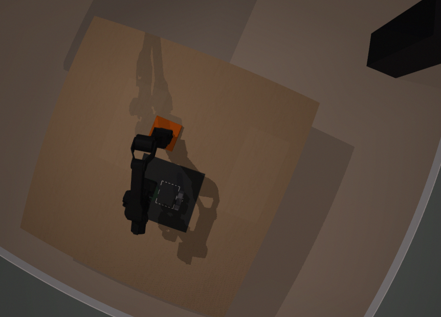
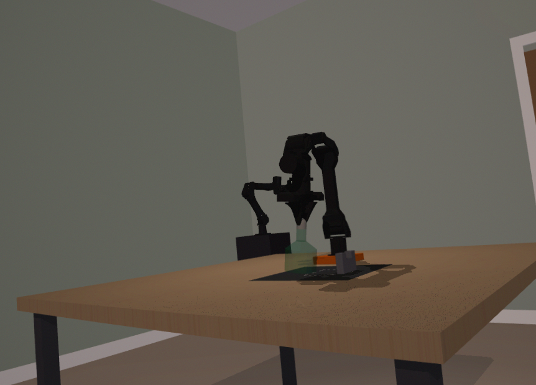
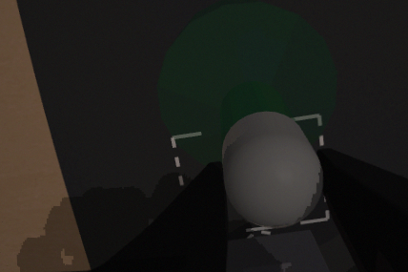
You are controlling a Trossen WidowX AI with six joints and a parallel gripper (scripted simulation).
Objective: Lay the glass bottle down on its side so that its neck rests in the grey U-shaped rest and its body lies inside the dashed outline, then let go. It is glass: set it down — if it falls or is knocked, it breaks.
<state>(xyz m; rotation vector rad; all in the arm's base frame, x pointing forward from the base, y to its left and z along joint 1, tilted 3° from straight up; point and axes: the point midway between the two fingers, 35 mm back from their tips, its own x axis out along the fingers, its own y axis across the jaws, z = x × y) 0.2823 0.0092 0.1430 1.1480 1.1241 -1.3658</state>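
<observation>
Now: gripper tip 150 mm above the black mat and 60 mm to the right of it. The rest, counted from my gripper tip: green glass bottle 50 mm below, 10 mm to the right.
</observation>
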